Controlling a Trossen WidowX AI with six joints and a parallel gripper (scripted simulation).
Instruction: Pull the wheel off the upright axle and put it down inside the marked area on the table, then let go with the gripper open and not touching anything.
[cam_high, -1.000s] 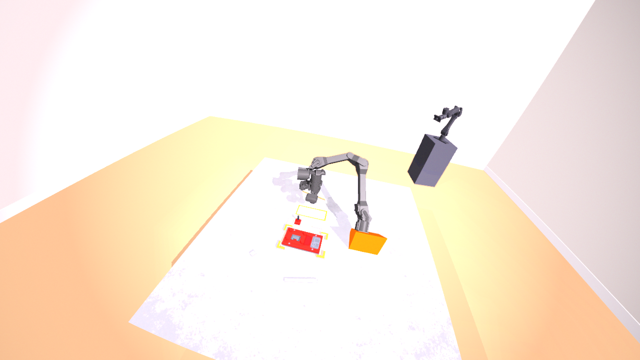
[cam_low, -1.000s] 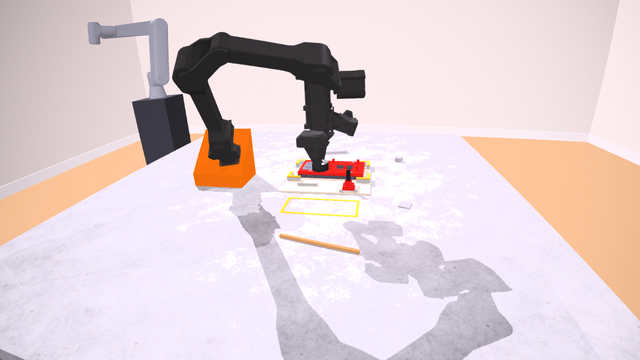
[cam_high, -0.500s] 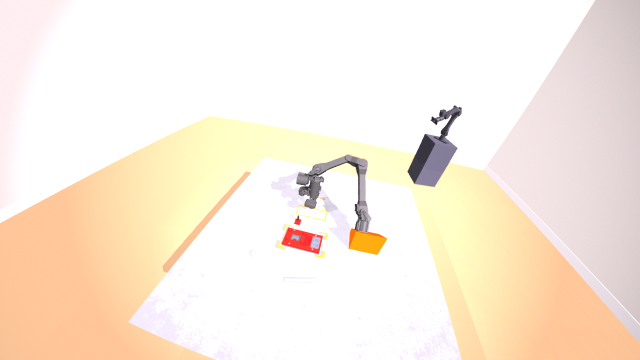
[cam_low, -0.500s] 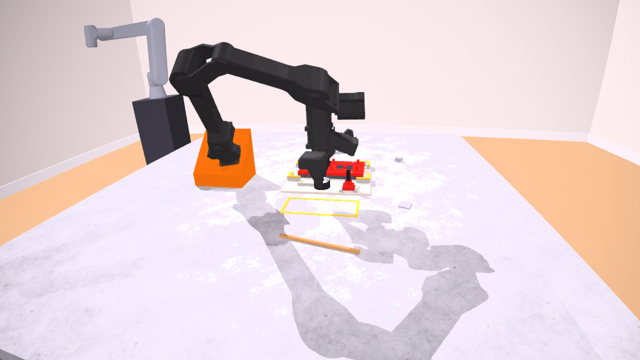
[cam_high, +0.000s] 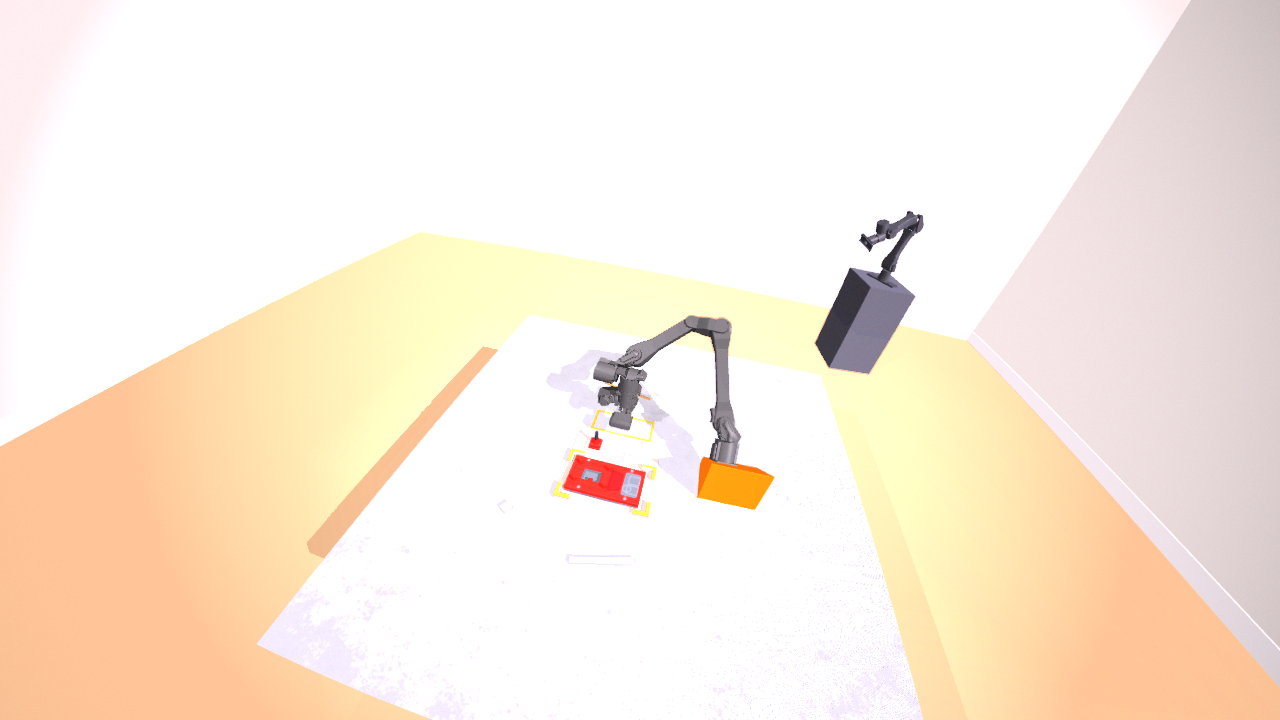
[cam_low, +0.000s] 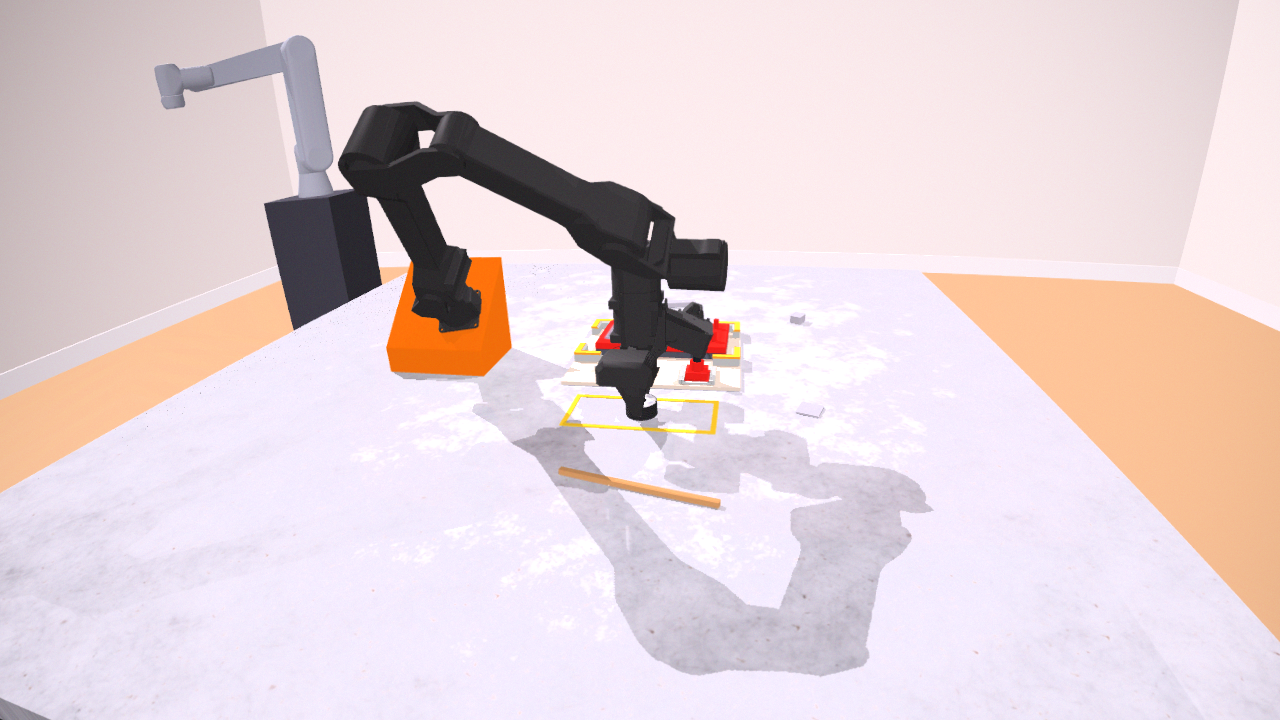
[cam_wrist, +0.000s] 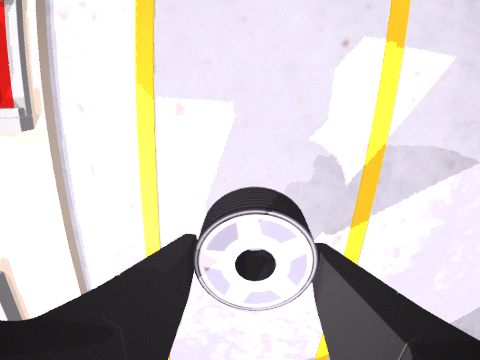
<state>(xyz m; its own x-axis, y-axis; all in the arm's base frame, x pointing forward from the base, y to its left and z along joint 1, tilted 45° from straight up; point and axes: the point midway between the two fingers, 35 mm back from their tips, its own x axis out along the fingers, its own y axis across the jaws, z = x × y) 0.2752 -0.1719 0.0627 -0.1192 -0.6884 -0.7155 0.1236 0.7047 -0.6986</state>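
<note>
Now: gripper tip right at the wheel. Round my gripper tip: wooden stick (160 mm to the right).
</note>
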